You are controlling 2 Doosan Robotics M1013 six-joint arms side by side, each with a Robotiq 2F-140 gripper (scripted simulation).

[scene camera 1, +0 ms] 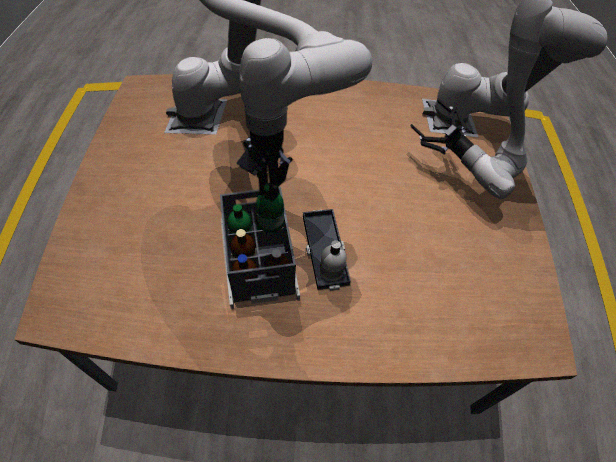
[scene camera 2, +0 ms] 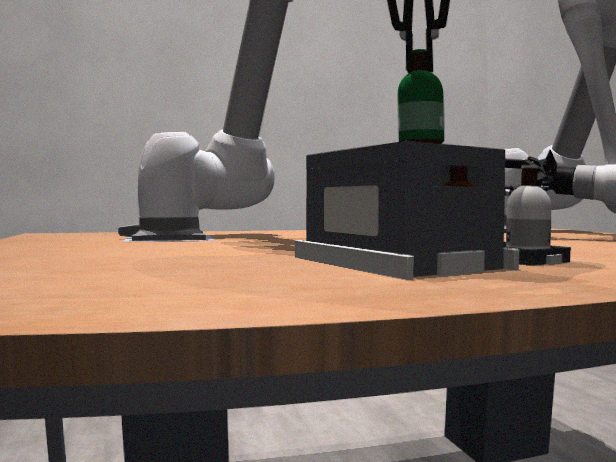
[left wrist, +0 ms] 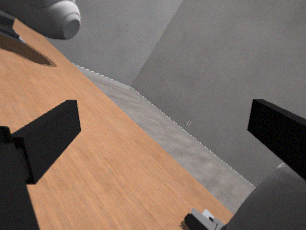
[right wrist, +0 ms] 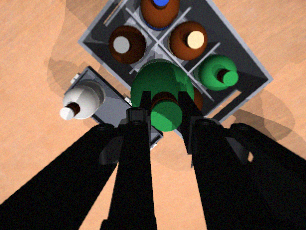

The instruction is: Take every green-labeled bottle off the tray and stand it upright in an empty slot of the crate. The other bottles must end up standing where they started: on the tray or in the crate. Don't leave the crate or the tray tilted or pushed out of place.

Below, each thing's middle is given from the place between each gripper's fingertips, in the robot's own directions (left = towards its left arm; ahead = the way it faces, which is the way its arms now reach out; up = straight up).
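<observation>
The white bottle (right wrist: 82, 101) is 6 cm ahead of my right hand, 18 cm to the left of it and 26 cm below it. As for the tray (scene camera 1: 321, 228), I find it 3 cm behind my right hand, 17 cm to the left of it and 33 cm below it. My right hand (scene camera 1: 269, 195) itself is 1 cm short of the crate (scene camera 2: 390, 197), 4 cm to the left of it and 26 cm above it.
The crate is 610 mm to the right of my left hand, 500 mm ahead of it and 90 mm below it, while the white bottle is 390 mm to the right of that same left hand, 550 mm ahead of it and 90 mm below it. With respect to the tray, my left gripper is 160 mm above it, 400 mm to the left of it and 470 mm short of it.
</observation>
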